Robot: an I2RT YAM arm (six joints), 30 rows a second.
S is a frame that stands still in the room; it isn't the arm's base.
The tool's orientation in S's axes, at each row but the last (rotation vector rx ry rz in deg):
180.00 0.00 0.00
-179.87 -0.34 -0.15
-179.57 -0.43 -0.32
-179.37 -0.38 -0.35
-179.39 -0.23 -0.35
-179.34 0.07 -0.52
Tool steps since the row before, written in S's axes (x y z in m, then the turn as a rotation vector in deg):
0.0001 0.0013 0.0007 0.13 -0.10 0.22
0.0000 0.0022 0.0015 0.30 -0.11 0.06
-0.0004 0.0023 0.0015 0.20 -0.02 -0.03
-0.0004 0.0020 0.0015 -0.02 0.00 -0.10
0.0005 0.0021 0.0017 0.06 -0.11 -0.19
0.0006 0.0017 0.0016 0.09 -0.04 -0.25
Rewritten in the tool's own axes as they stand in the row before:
0.0001 -0.0013 -0.0007 0.13 0.10 -0.22
0.0000 -0.0022 -0.0015 0.30 0.11 -0.06
-0.0004 -0.0023 -0.0015 0.20 0.02 0.03
-0.0004 -0.0020 -0.0015 -0.02 0.00 0.10
0.0005 -0.0021 -0.0017 0.06 0.11 0.19
0.0006 -0.0017 -0.0016 0.09 0.04 0.25

